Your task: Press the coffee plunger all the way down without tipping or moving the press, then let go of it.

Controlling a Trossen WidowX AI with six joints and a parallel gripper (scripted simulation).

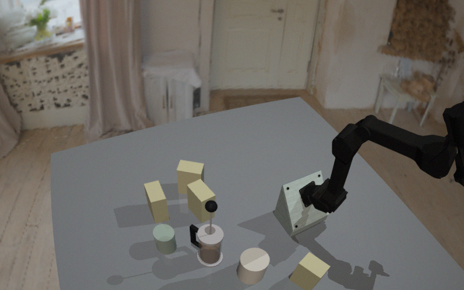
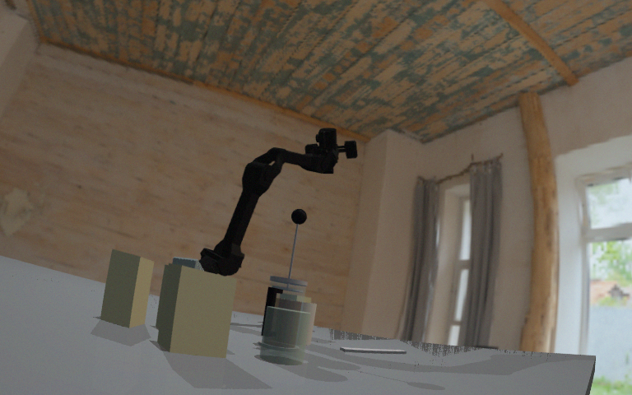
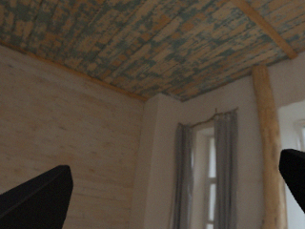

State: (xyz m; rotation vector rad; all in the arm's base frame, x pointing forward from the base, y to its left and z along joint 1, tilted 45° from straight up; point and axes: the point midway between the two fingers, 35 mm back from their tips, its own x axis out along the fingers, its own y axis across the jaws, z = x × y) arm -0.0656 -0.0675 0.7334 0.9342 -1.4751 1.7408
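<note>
Now: the coffee press 37 cm ahead of my gripper tip, 53 cm to the right of it and 57 cm below it.
</note>
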